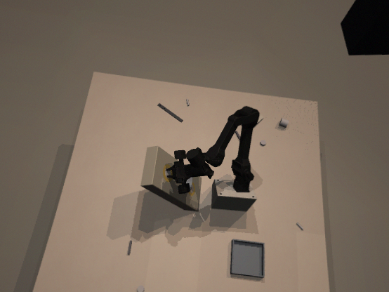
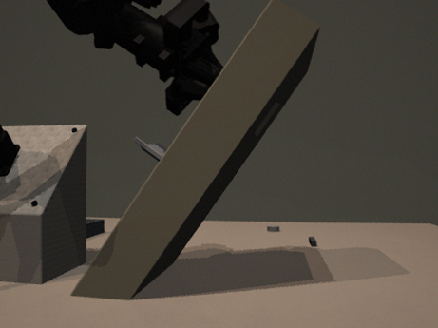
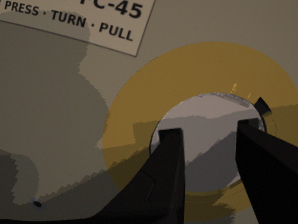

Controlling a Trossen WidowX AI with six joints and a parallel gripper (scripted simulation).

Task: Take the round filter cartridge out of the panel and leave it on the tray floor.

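My gripper tip is 1 cm short of the round filter cartridge and 1 cm above it. From my gripper tip the other things lie so: grey shelf (9 cm behind, 1 cm to the left, 9 cm below); grey framed tray (38 cm behind, 35 cm to the left, 23 cm below); service panel (4 cm behind, 1 cm to the left, 8 cm below).
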